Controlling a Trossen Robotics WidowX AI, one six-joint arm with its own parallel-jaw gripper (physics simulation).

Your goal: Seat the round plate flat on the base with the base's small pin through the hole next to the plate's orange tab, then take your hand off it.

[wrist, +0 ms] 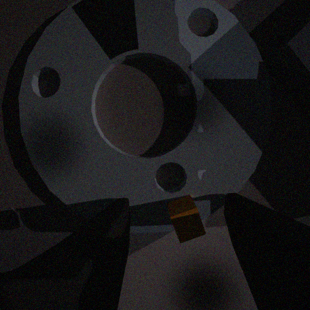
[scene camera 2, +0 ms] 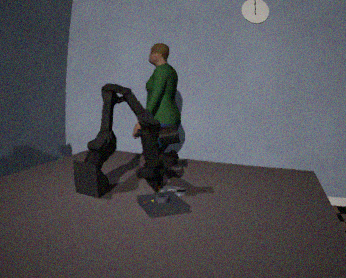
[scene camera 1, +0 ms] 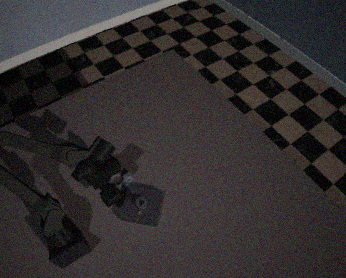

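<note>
The round grey plate is beside the far edge of the dark square base, not seated on it. In the wrist view it shows a large central hole, smaller holes and a dark cut-out. Its orange tab lies between the spread fingertips, next to a small hole. The base carries a raised round boss and small yellow marks; the small pin is too dim to tell. My gripper is partly open and low at the tab, gripping nothing. Its fingertips are hidden in scene camera 1.
The arm's own foot stands on the brown table top beside the base. A person in a green top stands behind the table. A checkered floor lies beyond the table edge. Dark shadows fall around the plate.
</note>
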